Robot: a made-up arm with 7 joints.
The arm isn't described. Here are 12 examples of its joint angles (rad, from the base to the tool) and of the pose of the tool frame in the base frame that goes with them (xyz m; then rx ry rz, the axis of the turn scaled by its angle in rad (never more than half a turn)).
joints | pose
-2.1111 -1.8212 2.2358 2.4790 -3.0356 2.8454 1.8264 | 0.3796 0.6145 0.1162 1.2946 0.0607 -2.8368
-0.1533 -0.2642 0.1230 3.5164 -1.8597 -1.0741 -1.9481 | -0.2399 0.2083 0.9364 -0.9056 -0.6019 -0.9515
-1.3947 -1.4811 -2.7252 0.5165 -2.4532 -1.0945 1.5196 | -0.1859 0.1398 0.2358 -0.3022 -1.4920 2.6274
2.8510 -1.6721 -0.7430 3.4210 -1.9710 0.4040 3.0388 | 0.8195 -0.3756 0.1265 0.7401 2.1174 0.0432
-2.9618 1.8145 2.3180 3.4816 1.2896 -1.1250 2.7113 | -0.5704 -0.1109 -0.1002 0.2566 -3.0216 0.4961
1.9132 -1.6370 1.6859 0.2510 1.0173 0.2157 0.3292 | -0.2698 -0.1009 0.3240 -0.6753 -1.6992 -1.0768
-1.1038 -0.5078 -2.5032 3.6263 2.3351 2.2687 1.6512 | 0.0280 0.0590 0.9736 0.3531 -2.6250 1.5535
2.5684 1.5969 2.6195 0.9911 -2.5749 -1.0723 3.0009 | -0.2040 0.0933 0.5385 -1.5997 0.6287 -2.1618
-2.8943 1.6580 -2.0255 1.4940 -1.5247 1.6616 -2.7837 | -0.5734 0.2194 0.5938 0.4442 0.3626 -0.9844
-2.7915 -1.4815 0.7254 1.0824 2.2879 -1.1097 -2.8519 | 0.2517 0.0129 0.6042 0.3220 -1.0702 -0.8029
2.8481 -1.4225 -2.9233 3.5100 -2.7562 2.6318 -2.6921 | 0.4837 -0.2704 0.6030 -2.2207 -0.0076 2.0412
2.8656 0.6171 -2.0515 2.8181 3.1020 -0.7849 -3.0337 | -0.2360 0.3108 0.9525 -0.7532 -0.9211 -2.3502
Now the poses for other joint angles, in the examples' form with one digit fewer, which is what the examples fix.
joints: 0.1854 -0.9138 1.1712 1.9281 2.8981 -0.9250 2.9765
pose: -0.293 0.283 0.709 1.029 1.767 2.213
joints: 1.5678 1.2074 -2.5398 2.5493 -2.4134 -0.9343 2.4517
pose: 0.265 0.557 0.671 0.901 0.888 1.411
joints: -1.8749 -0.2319 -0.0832 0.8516 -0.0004 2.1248 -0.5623
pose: -0.074 -0.173 0.469 -1.633 1.351 0.354
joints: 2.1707 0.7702 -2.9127 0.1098 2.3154 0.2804 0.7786
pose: 0.053 -0.117 0.352 0.596 2.048 -0.449
